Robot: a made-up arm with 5 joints. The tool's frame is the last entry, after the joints. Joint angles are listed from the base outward. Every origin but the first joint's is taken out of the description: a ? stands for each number. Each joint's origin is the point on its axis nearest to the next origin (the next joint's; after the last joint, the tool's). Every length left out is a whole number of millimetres.
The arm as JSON. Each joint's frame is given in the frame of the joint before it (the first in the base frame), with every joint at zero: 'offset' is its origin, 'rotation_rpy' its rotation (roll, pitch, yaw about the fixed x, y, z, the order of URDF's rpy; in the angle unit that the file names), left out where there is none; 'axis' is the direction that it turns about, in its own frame. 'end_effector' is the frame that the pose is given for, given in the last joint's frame.
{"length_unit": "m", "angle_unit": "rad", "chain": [
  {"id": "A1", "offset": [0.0, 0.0, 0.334], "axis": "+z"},
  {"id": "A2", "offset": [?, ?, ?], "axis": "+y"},
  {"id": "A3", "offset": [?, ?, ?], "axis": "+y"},
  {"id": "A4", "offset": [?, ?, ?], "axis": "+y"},
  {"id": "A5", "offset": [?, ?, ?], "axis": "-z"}
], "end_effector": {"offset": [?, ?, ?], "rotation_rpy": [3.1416, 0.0, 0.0]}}
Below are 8 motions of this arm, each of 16 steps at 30 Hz.
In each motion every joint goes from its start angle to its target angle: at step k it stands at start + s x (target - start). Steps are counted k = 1, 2, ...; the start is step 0. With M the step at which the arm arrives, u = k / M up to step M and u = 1 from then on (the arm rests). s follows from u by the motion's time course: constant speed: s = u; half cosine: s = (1 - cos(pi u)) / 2; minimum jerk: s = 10 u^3 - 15 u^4 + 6 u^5.
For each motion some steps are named. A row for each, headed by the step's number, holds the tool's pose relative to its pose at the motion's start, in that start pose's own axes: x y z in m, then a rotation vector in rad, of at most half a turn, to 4 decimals.
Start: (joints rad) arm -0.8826 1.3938 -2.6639 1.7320 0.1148
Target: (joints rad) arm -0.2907 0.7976 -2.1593 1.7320 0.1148
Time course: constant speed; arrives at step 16
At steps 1, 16:
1: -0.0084 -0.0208 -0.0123 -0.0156 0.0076 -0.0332
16: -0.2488 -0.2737 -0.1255 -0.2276 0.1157 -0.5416

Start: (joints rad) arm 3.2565 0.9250 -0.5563 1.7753 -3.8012
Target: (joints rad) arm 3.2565 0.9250 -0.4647 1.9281 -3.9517
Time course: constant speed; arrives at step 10
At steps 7, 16:
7: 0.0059 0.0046 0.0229 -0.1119 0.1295 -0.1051
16: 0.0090 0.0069 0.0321 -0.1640 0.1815 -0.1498

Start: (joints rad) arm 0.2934 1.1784 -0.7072 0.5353 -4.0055
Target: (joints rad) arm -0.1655 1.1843 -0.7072 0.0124 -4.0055
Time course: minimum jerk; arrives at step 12
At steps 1, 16:
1: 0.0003 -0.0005 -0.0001 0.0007 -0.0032 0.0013
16: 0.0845 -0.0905 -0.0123 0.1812 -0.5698 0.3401

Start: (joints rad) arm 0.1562 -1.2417 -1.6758 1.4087 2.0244
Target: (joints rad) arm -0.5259 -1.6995 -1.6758 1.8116 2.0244
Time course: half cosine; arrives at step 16
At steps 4, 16:
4: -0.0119 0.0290 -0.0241 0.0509 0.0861 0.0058
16: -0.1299 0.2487 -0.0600 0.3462 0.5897 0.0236

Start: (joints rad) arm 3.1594 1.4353 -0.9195 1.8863 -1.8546
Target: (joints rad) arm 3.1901 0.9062 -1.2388 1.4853 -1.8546
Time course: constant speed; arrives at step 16
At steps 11, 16:
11: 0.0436 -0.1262 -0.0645 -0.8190 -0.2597 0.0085
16: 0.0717 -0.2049 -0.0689 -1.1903 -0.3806 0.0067

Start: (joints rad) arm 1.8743 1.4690 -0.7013 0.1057 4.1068
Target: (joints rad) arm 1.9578 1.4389 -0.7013 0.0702 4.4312
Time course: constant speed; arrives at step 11
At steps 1, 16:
1: 0.0009 0.0011 -0.0012 -0.0017 -0.0081 0.0246
16: 0.0113 0.0125 -0.0127 -0.0326 -0.0846 0.2685

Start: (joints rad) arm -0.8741 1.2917 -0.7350 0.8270 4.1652
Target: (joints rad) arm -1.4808 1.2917 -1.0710 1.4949 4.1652
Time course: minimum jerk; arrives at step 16
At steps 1, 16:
1: -0.0002 -0.0001 -0.0001 -0.0001 0.0015 0.0002
16: -0.1158 -0.0792 -0.0165 -0.0423 0.6877 0.0129

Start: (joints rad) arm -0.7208 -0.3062 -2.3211 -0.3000 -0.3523
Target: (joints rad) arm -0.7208 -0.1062 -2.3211 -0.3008 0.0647
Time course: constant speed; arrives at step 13
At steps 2, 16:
2: -0.0180 -0.0066 0.0042 0.0096 -0.0291 0.0641
16: -0.1182 -0.0435 0.0167 0.0288 -0.1986 0.4156

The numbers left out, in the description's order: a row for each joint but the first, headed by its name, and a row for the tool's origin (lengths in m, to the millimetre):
A2: 0.0 0.0 0.0
A3: 0.061 0.0 0.322
A4: 0.052 0.0 -0.232
A5: 0.058 0.0 -0.073
tool: 0.0 0.0 0.0

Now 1 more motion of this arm.
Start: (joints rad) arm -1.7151 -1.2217 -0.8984 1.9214 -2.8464
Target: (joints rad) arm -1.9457 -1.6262 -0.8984 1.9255 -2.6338
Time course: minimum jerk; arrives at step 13
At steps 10, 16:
10: 0.1019 -0.0012 0.0142 -0.0669 -0.3695 0.3894
16: 0.1110 0.0007 0.0174 -0.0732 -0.4044 0.4235

